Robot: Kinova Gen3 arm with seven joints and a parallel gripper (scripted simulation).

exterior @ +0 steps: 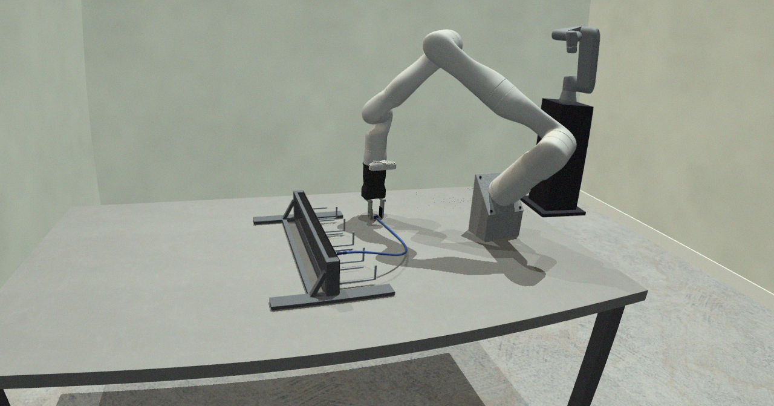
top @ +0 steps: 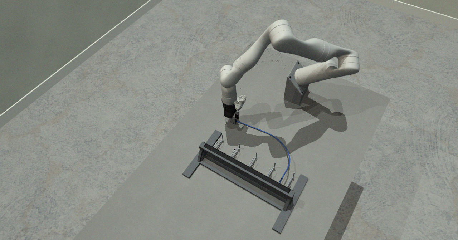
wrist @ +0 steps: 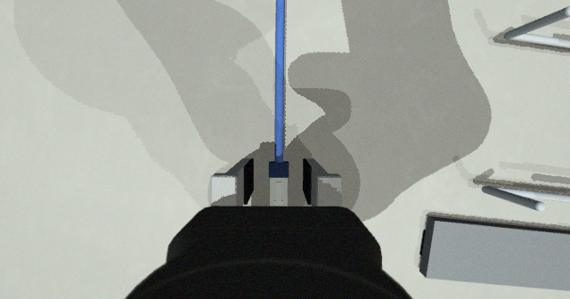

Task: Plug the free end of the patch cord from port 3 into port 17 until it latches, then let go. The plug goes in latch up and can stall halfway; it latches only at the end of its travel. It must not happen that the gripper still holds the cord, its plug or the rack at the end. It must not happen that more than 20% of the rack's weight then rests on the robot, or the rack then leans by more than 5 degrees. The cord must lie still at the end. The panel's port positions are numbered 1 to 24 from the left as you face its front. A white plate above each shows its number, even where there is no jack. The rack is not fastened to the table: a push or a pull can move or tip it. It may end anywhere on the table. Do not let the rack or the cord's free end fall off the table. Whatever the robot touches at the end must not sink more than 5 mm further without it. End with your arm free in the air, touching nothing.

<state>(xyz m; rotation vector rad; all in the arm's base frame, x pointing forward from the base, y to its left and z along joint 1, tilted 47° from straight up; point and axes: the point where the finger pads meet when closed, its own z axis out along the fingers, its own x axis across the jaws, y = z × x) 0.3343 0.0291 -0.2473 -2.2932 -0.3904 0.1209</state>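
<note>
My hand is 1 cm to the left of the plug and 1 cm above it.
</note>
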